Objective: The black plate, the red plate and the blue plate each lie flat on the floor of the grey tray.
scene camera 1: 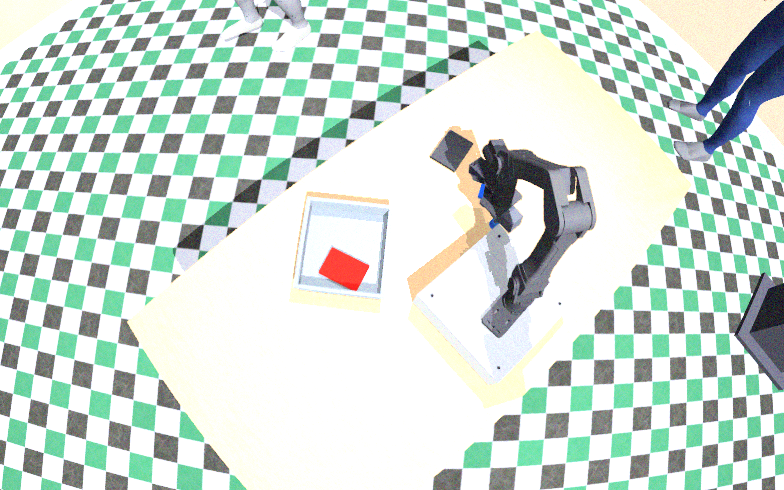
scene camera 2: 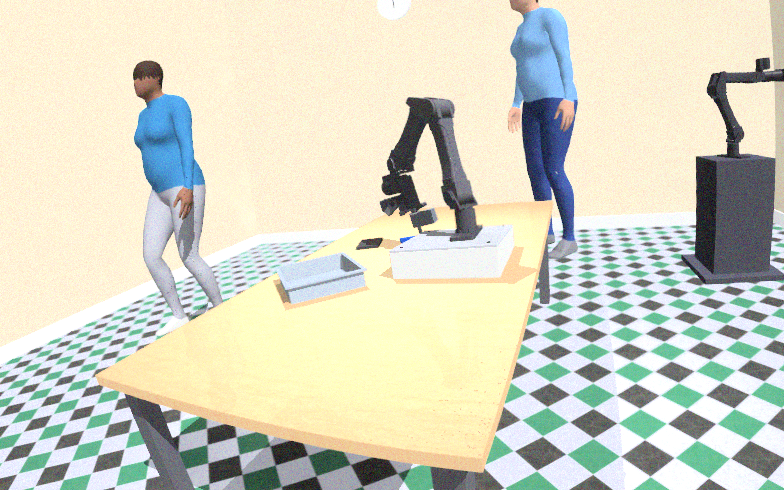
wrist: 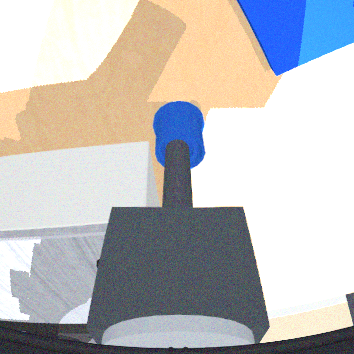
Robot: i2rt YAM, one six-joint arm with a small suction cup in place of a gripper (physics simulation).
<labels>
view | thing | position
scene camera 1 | suction cup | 502, 211
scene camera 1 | black plate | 450, 152
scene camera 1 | red plate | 338, 266
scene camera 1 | grey tray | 362, 230
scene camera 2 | suction cup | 418, 218
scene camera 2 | grey tray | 323, 276
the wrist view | suction cup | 174, 120
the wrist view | blue plate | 287, 41
</labels>
